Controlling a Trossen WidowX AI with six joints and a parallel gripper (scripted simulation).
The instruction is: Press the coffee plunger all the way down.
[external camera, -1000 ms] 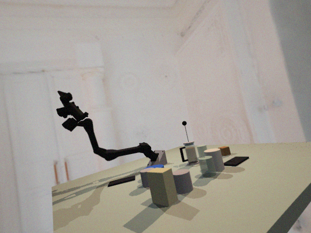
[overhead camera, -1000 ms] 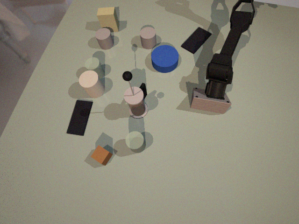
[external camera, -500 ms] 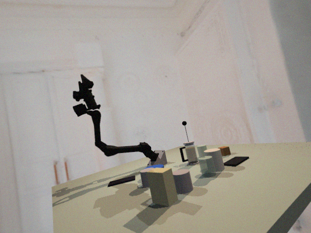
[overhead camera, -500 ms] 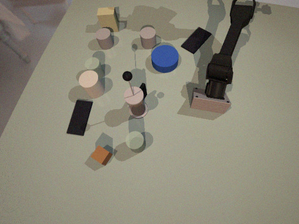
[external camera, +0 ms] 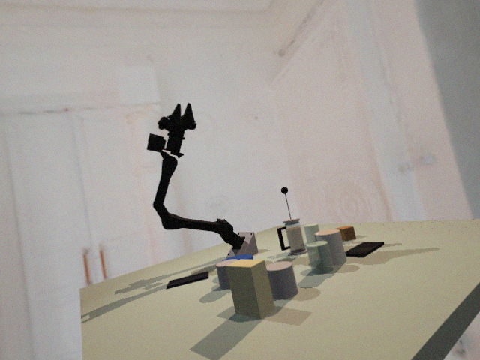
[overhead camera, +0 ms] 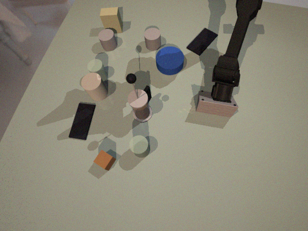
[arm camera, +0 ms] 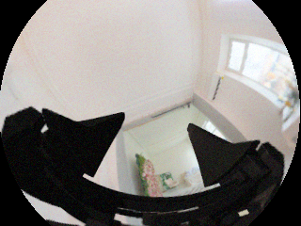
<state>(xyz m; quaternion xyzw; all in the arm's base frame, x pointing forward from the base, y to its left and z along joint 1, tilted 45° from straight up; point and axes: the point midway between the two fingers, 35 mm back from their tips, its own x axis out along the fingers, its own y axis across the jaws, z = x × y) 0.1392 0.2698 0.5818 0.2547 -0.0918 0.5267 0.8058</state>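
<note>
The coffee press lies 570 mm below my gripper tip, 270 mm to the left of it and 170 mm ahead of it. From my gripper tip the other things lie so: blue disc: 670 mm below, 100 mm ahead, 30 mm to the left; then yellow block: 640 mm below, 400 mm ahead, 150 mm to the right; then orange cube: 670 mm below, 490 mm to the left, 280 mm ahead.
</note>
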